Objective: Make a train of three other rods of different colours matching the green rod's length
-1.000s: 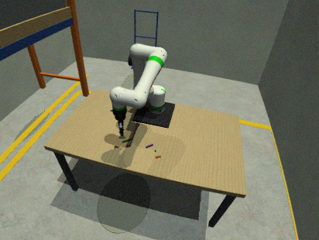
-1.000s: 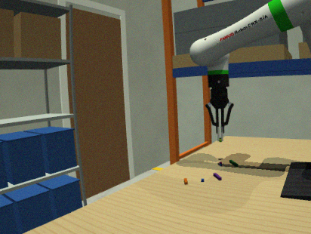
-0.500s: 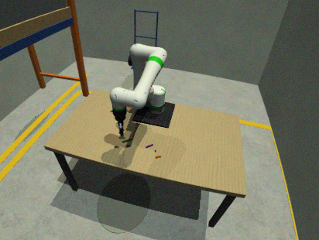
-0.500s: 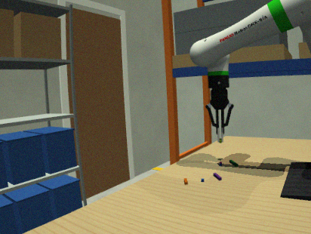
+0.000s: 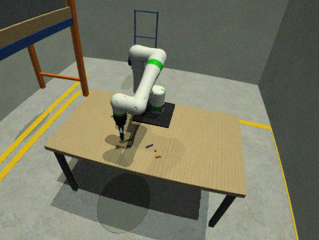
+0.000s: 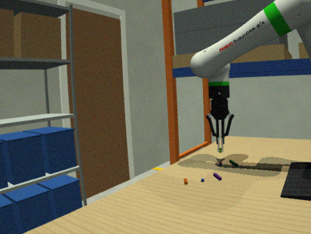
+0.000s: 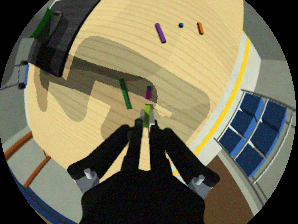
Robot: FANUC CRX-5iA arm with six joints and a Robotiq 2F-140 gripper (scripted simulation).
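The magenta rod is 8 cm below my hand, 3 cm to the left of it and 2 cm behind it. Also, from my hand: green rod (8 cm below, 7 cm behind, 1 cm to the left); lime rod (3 cm below); purple rod (19 cm to the left, 8 cm below, 7 cm behind).
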